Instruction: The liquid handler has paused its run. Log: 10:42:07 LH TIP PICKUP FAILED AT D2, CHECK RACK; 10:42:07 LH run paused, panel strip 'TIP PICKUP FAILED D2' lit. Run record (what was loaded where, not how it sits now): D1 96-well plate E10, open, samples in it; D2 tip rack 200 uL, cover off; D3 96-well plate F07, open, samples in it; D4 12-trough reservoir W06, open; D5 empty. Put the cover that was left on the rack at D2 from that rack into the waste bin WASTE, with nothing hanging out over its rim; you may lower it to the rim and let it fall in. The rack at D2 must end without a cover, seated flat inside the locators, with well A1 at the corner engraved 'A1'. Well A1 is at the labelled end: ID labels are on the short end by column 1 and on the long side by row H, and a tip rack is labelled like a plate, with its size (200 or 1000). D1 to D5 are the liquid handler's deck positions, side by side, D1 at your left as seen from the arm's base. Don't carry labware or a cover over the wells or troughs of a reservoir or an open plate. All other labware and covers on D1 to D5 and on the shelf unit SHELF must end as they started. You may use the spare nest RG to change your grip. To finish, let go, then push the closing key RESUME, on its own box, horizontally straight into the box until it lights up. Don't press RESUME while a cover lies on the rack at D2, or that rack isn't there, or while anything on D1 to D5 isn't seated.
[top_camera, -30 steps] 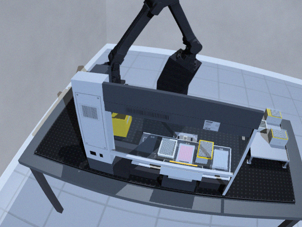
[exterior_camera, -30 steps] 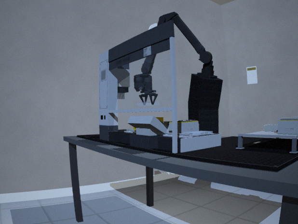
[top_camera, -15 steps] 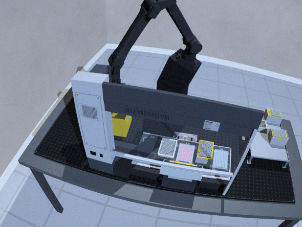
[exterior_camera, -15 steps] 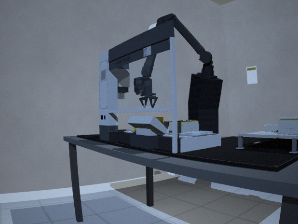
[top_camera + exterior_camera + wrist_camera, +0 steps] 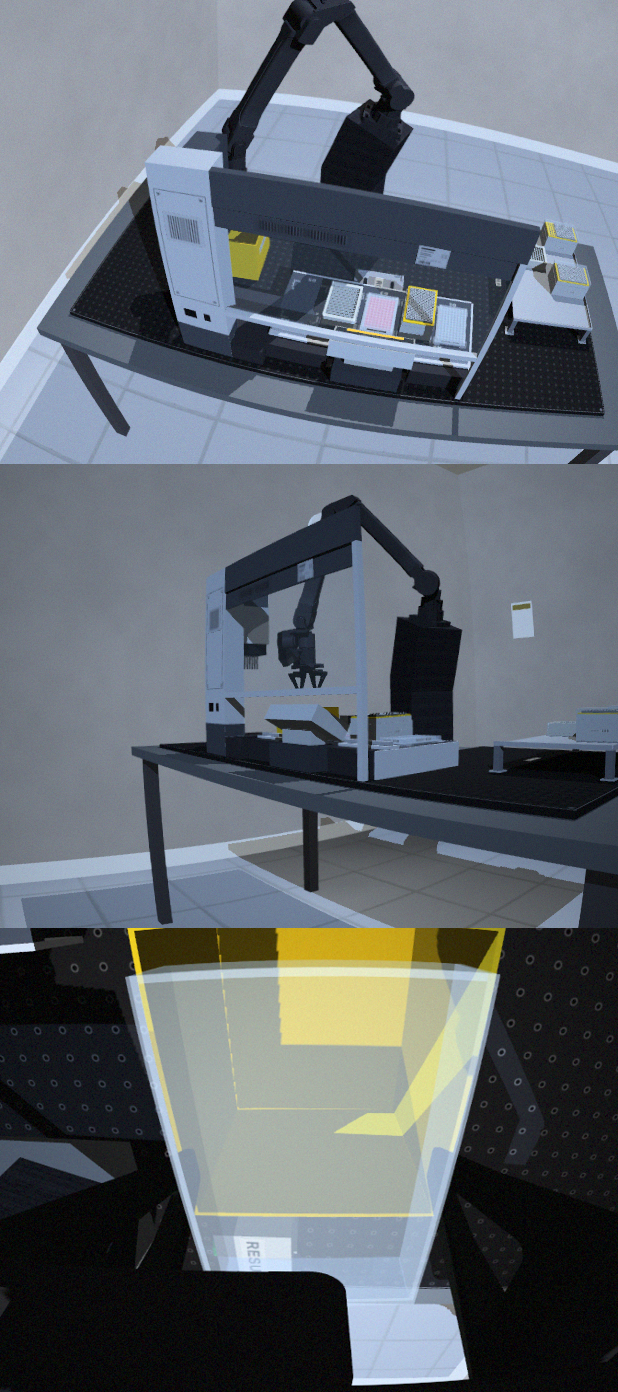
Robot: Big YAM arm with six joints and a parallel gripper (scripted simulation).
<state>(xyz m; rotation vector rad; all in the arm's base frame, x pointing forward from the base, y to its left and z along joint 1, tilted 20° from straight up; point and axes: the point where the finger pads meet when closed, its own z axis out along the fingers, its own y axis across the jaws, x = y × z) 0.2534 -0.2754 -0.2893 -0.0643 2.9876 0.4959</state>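
My hand is 15 cm above the yellow waste bin. Round my hand: resume box: 16 cm behind, 12 cm below, 5 cm to the left; then clear cover: right at my hand; then reservoir W06: 33 cm to the left, 17 cm ahead, 12 cm below.
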